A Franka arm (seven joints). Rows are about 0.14 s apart.
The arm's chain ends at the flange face. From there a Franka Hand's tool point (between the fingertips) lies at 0.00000 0.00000 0.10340 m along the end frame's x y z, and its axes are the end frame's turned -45 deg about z.
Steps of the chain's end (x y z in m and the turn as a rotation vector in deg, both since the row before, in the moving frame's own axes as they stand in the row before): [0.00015 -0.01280 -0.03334 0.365 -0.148 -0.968]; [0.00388 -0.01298 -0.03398 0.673 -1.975 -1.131]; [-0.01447 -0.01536 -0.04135 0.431 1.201 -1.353]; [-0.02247 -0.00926 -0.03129 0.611 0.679 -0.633]
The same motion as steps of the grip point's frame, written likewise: [0.00943 -0.00960 -0.03334 0.363 0.153 -0.968]; [0.01023 -0.00980 -0.03405 1.872 -0.921 -1.131]; [0.00272 -0.02014 -0.04138 -0.544 1.154 -1.353]; [-0.00769 -0.02236 -0.03130 -0.048 0.912 -0.633]
